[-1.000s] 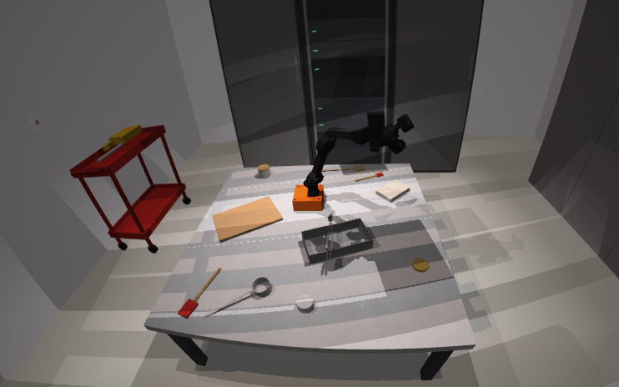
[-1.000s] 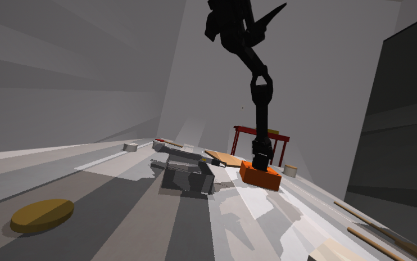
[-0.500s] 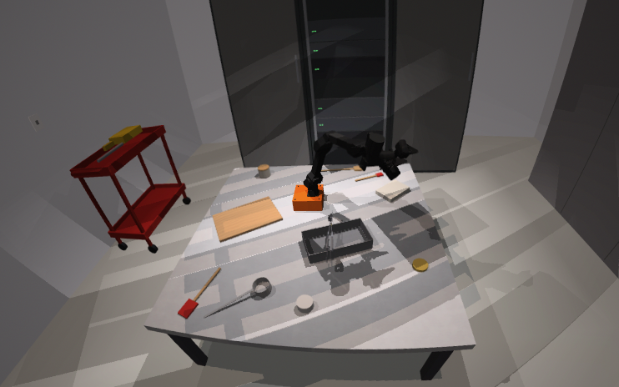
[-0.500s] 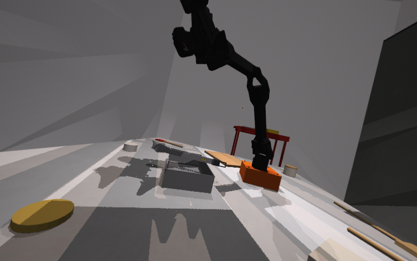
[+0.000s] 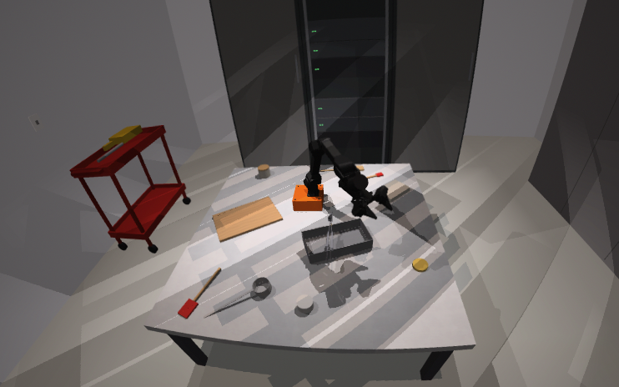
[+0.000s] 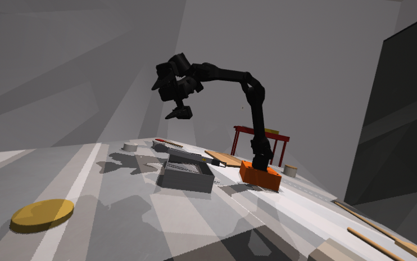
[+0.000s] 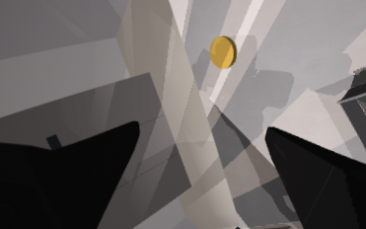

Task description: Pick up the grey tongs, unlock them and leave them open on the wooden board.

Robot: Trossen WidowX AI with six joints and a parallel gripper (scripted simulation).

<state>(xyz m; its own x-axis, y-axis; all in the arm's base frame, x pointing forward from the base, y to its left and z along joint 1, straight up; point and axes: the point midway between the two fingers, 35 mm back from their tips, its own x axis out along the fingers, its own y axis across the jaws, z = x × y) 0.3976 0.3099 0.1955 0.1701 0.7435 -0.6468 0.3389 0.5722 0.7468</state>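
Right now my gripper tip is 7 cm past the roasting tin, 20 cm to the left of it and 21 cm above it. Also, from my gripper tip: pale puck 27 cm ahead, 31 cm to the right, 23 cm below; wooden board 26 cm behind, 71 cm to the right, 24 cm below; pale block 50 cm behind, 13 cm to the left, 23 cm below.
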